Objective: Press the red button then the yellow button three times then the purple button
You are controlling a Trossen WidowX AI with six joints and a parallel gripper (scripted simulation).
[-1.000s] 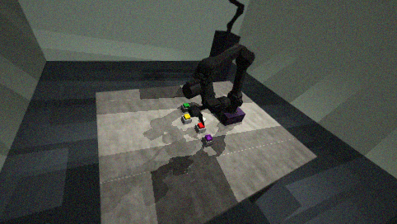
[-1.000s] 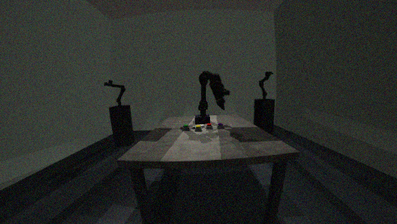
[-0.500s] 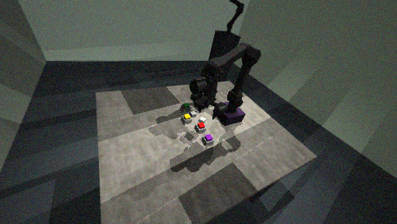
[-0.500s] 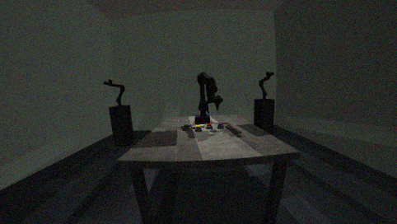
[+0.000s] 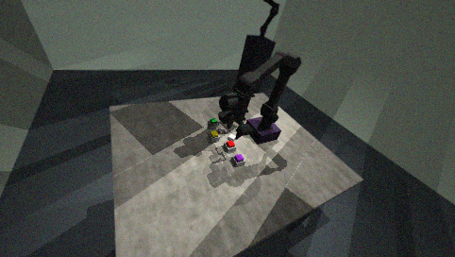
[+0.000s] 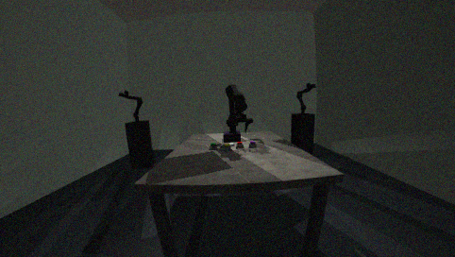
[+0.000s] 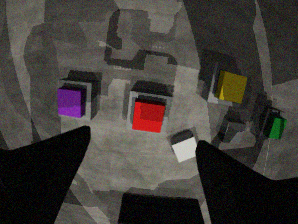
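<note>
Right now my gripper tip is 7 cm above the red button and 1 cm past it. The rest, counted from my gripper tip: yellow button (10 cm to the right, 7 cm below, 3 cm ahead); purple button (9 cm to the left, 7 cm below); small white block (10 cm below, 6 cm to the right, 6 cm behind).
</note>
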